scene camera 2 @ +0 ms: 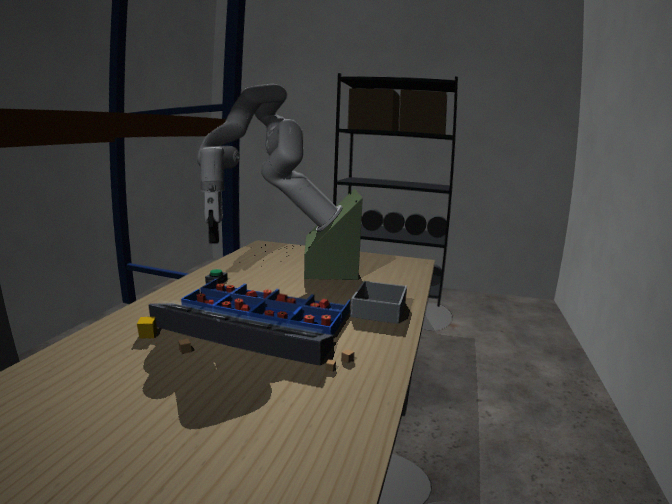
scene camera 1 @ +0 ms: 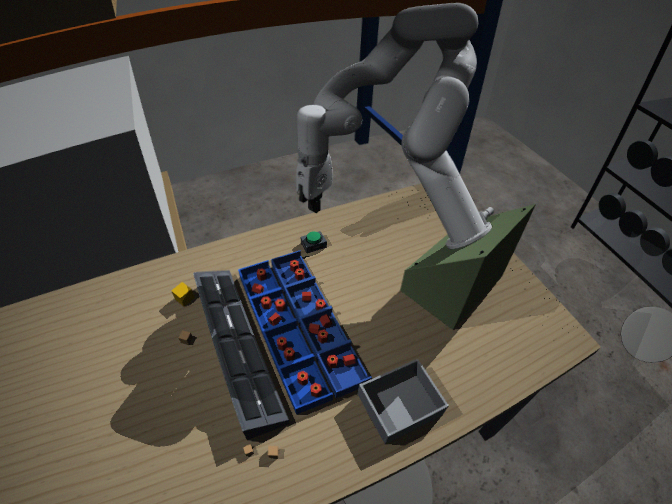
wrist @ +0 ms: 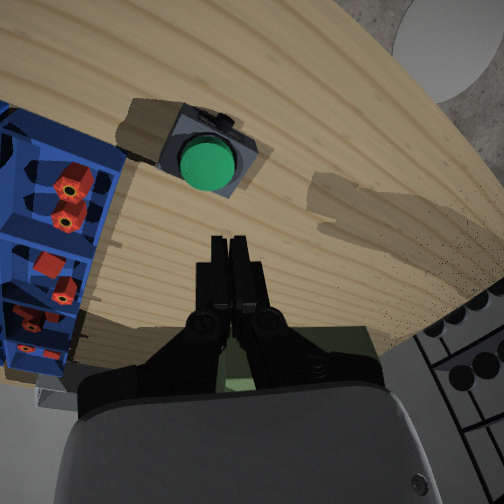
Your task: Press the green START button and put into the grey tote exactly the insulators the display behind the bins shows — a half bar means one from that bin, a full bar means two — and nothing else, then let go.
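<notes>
The green START button (scene camera 1: 313, 237) sits on a dark box at the far end of the blue bins (scene camera 1: 299, 326); it also shows in the wrist view (wrist: 207, 162) and in scene camera 2 (scene camera 2: 216, 272). The bins hold red insulators (scene camera 1: 280, 303), up to three per compartment. The dark display (scene camera 1: 238, 347) lies along the bins' left side; its panels look unlit. The grey tote (scene camera 1: 402, 400) stands empty at the bins' near end. My gripper (scene camera 1: 313, 205) is shut and empty, well above the table, over the button's far side, fingertips together (wrist: 229, 242).
A yellow cube (scene camera 1: 181, 292) and small brown cubes (scene camera 1: 185, 336) (scene camera 1: 272, 451) lie around the display. The arm's green base (scene camera 1: 466, 265) stands right of the bins. A shelf rack (scene camera 2: 396, 179) is beyond the table's far end.
</notes>
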